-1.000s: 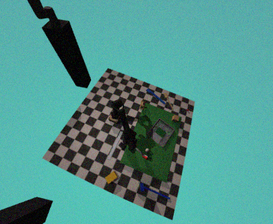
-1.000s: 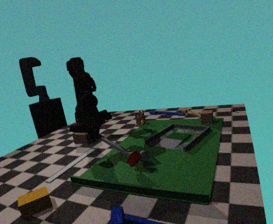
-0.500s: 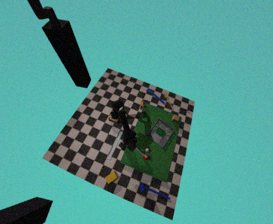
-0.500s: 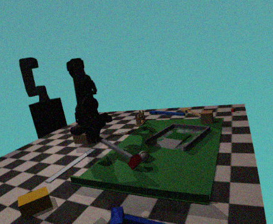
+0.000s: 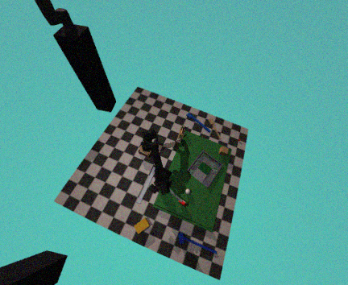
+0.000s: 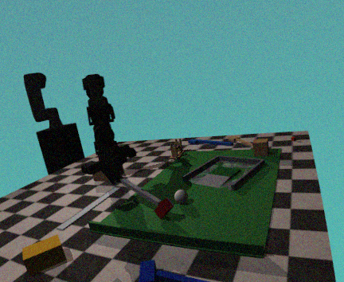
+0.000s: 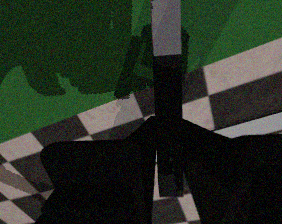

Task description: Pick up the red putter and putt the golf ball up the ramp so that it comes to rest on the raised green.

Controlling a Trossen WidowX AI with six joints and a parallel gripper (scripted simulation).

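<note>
My gripper tip is now 100 mm short of the red putter and 50 mm to the left of it. From my gripper tip the other things lie so: green mat 290 mm ahead, 130 mm to the left, 70 mm below; yellow block 310 mm to the right, 70 mm behind, 50 mm below; white golf ball 230 mm ahead, 50 mm below, 20 mm to the right.
</note>
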